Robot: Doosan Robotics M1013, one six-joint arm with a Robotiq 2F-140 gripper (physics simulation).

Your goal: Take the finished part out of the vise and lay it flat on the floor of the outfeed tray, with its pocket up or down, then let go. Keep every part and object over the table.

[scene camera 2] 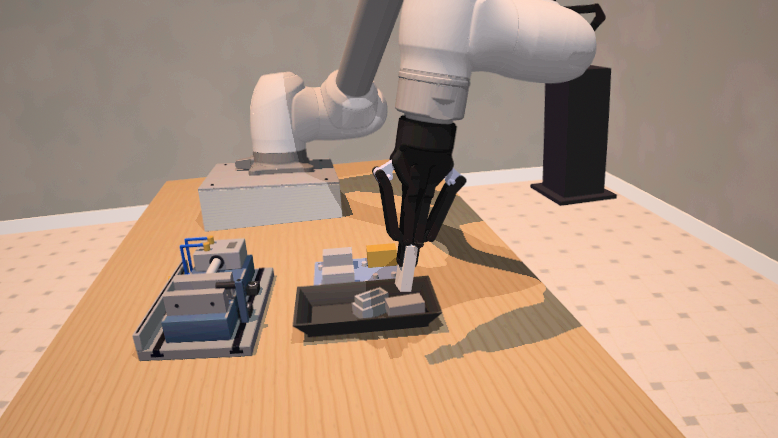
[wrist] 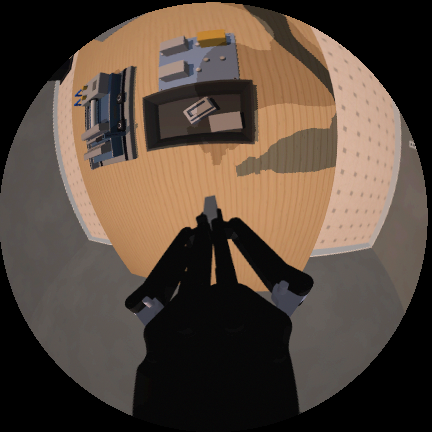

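Pixels of known places: gripper, fingertip midpoint: (scene camera 2: pixel 402 287) (wrist: pixel 211 203); arm's base at its link origin: (scene camera 2: pixel 280 168).
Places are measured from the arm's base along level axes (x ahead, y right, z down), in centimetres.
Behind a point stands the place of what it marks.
My gripper (scene camera 2: pixel 405 276) {x 94.3, y -12.7, z -4.8 cm} (wrist: pixel 211 203) {x 94.3, y -12.7, z -4.8 cm} is shut and empty, raised above the table. Its tips overlap the tray's back right in the scene view; the tray lies beyond them in the wrist view. In the dark outfeed tray (scene camera 2: pixel 353 327) {x 83.4, y -6.8, z 6.8 cm} (wrist: pixel 151 124) {x 77.3, y 0.6, z 6.1 cm}, a light grey pocketed part (scene camera 2: pixel 369 310) {x 79.8, y -10.2, z 6.2 cm} (wrist: pixel 194 115) {x 79.0, y -10.4, z 4.4 cm} lies turned at an angle, its opening facing up. Whether it is fully flat or rests on something is unclear. Close to its right, a plain-topped block (scene camera 2: pixel 405 304) {x 82.9, y -15.7, z 4.3 cm} (wrist: pixel 226 122) {x 81.8, y -16.2, z 4.3 cm} lies in the tray. The vise (scene camera 2: pixel 198 327) {x 80.5, y 17.9, z 4.4 cm} (wrist: pixel 112 127) {x 73.2, y 11.7, z 4.0 cm} stands left; no part is visible between its jaws.
A blue plate (scene camera 2: pixel 361 272) {x 60.3, y -12.4, z 8.2 cm} (wrist: pixel 187 57) {x 60.9, y -10.5, z 8.2 cm} behind the tray holds two grey blocks (scene camera 2: pixel 337 256) {x 57.8, y -8.1, z 5.1 cm} (wrist: pixel 173 46) {x 57.8, y -8.7, z 5.0 cm} and a yellow block (scene camera 2: pixel 381 255) {x 58.9, y -16.9, z 5.7 cm} (wrist: pixel 211 38) {x 59.0, y -17.2, z 4.8 cm}. The robot's base box (scene camera 2: pixel 272 204) {x 22.7, y 3.6, z 3.6 cm} stands farther back. The table's right edge lies beyond the tray.
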